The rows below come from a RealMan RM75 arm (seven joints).
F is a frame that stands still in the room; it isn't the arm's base.
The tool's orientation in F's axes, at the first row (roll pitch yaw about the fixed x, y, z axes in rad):
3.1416 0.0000 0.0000
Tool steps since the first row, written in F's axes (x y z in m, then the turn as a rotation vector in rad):
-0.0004 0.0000 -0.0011 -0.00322 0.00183 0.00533
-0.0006 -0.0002 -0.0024 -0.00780 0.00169 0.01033
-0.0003 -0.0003 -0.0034 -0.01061 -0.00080 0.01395
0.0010 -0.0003 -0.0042 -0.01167 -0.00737 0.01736
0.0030 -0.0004 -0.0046 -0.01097 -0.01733 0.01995
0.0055 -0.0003 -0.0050 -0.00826 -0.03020 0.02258
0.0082 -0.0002 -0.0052 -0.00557 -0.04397 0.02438
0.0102 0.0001 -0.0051 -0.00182 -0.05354 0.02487
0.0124 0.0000 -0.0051 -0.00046 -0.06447 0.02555
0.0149 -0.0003 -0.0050 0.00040 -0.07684 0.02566
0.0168 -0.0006 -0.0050 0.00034 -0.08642 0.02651
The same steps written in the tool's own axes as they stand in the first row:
-0.0004 0.0000 0.0011 -0.00322 -0.00183 -0.00533
-0.0006 0.0002 0.0024 -0.00780 -0.00169 -0.01033
-0.0003 0.0003 0.0034 -0.01061 0.00080 -0.01395
0.0010 0.0003 0.0042 -0.01167 0.00737 -0.01736
0.0030 0.0004 0.0046 -0.01097 0.01733 -0.01995
0.0055 0.0003 0.0050 -0.00826 0.03020 -0.02258
0.0082 0.0002 0.0052 -0.00557 0.04397 -0.02438
0.0102 -0.0001 0.0051 -0.00182 0.05354 -0.02487
0.0124 0.0000 0.0051 -0.00046 0.06447 -0.02555
0.0149 0.0003 0.0050 0.00040 0.07684 -0.02566
0.0168 0.0006 0.0050 0.00034 0.08642 -0.02651

